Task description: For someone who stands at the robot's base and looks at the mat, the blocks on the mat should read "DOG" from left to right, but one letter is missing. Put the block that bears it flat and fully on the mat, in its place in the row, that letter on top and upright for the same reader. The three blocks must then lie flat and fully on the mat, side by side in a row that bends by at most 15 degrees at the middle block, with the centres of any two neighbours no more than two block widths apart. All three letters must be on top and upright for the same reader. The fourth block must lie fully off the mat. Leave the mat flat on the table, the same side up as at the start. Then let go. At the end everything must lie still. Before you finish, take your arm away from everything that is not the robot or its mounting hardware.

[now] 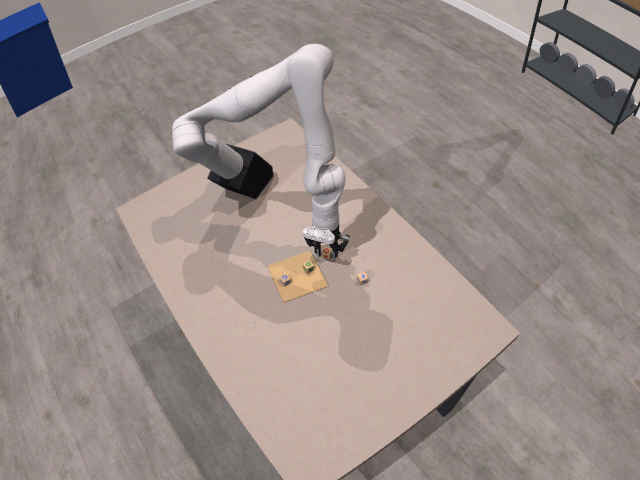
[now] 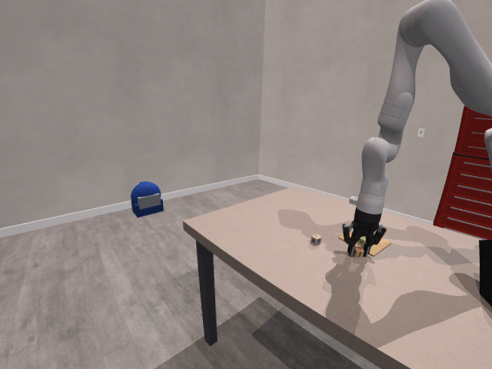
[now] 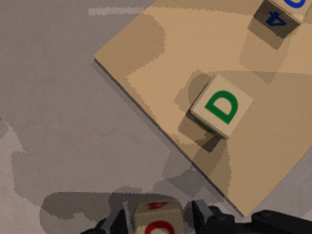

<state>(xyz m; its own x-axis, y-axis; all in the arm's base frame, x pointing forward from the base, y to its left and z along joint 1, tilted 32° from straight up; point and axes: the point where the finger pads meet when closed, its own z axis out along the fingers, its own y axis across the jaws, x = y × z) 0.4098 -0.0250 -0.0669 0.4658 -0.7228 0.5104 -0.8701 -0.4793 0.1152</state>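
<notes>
Right now my hand is 2 cm past the tan mat, 11 cm to the left of it and 2 cm above it. Round my hand: block: 14 cm ahead, 1 cm below.
</notes>
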